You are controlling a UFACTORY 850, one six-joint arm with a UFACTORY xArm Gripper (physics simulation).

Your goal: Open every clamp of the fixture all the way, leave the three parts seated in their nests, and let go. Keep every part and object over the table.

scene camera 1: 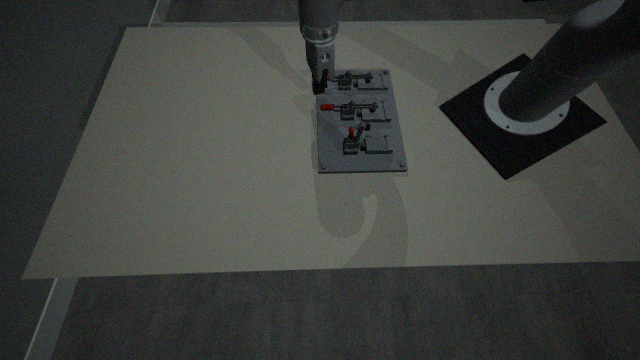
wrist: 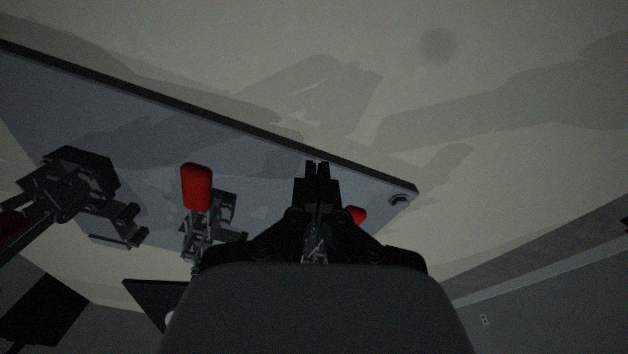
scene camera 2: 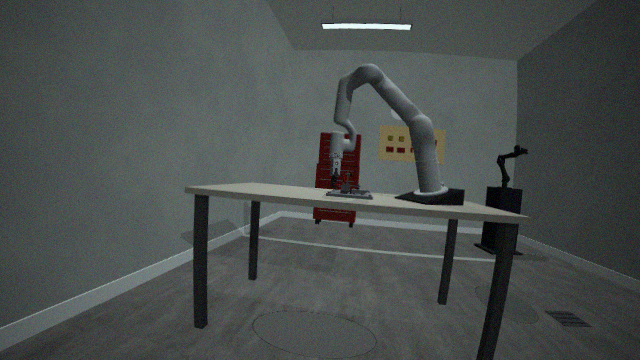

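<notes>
The grey fixture plate [scene camera 1: 332, 160] [wrist: 30, 90] carries three toggle clamps in a row. The near clamp [scene camera 1: 350, 146] [wrist: 70, 187] has its red handle upright and its arm raised off its block-like part [scene camera 1: 378, 144]. The middle clamp [scene camera 1: 347, 113] lies flat, its red handle [scene camera 1: 327, 107] [wrist: 196, 186] pointing left and its arm over the middle part [scene camera 1: 381, 113]. The far clamp [scene camera 1: 345, 81] also lies flat, arm over the far part [scene camera 1: 375, 84]; its red handle [wrist: 356, 215] is partly hidden by my gripper. My gripper [scene camera 1: 318, 91] [scene camera 2: 334, 184] [wrist: 315, 175] is shut and empty beside that handle, above the plate's left edge.
The fixture stands on the pale table [scene camera 1: 200, 150] [scene camera 2: 280, 192]. The arm's black base plate [scene camera 1: 505, 160] [scene camera 2: 455, 196] is to its right. A red cabinet [scene camera 2: 325, 145] and a black pedestal with a small arm [scene camera 2: 504, 197] stand beyond the table.
</notes>
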